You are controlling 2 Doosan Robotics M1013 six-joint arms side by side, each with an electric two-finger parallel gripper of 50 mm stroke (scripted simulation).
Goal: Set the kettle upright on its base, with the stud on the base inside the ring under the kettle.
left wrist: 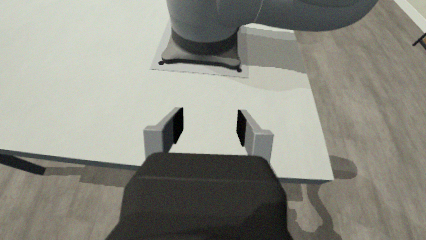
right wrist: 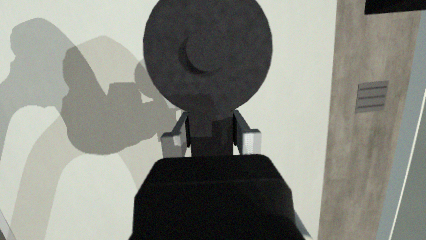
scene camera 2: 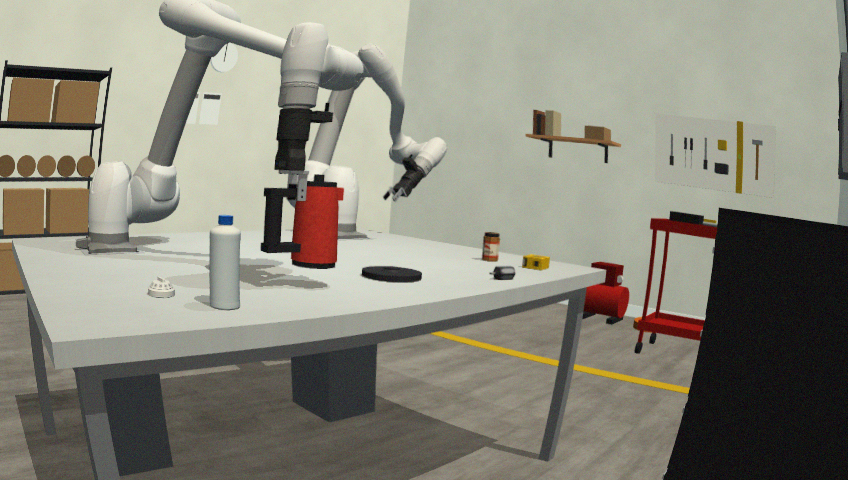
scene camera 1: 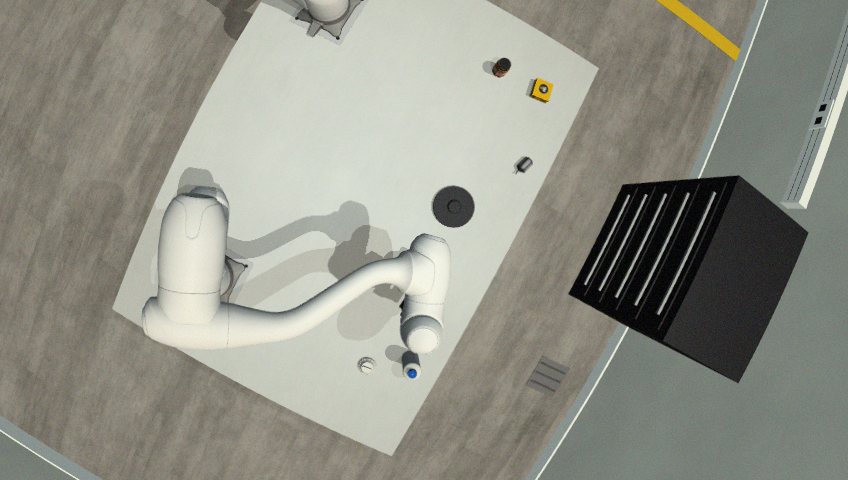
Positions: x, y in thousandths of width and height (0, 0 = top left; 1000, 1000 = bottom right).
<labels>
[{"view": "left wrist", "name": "my left gripper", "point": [494, 498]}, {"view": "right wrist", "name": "my right gripper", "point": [496, 506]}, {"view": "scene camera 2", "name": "my right gripper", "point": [348, 418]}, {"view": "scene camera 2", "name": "round black base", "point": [449, 570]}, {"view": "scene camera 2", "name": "white bottle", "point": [265, 543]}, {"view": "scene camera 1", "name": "round black base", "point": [535, 430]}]
</labels>
